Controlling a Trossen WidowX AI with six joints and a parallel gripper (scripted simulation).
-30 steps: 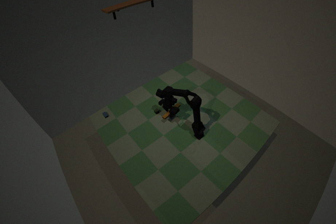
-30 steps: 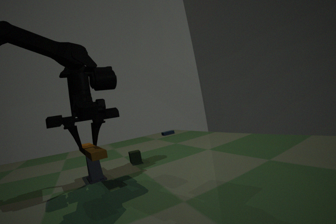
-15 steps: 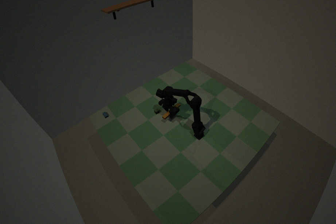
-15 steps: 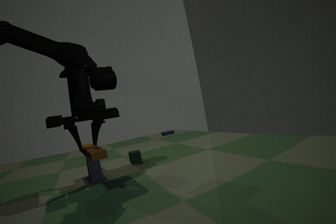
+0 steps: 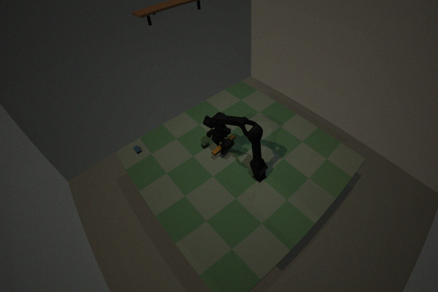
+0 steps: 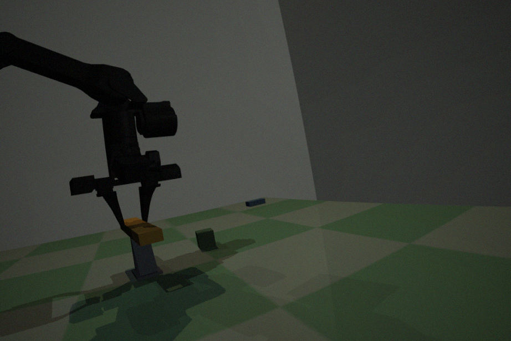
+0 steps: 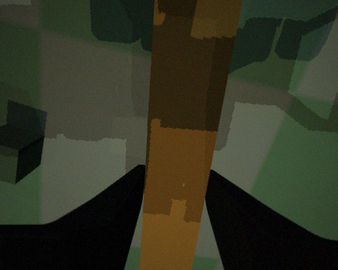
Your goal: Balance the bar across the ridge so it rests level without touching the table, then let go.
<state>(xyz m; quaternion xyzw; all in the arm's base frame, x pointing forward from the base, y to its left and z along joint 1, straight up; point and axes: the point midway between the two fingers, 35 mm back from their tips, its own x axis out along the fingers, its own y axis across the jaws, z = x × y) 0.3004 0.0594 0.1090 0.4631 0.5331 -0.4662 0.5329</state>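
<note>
The orange bar is 3 cm to the right of my gripper tip. From my gripper tip the other things lie so: dark green cube (13 cm ahead, 6 cm below, 4 cm to the left); small blue block (44 cm to the left, 44 cm ahead, 7 cm below).
</note>
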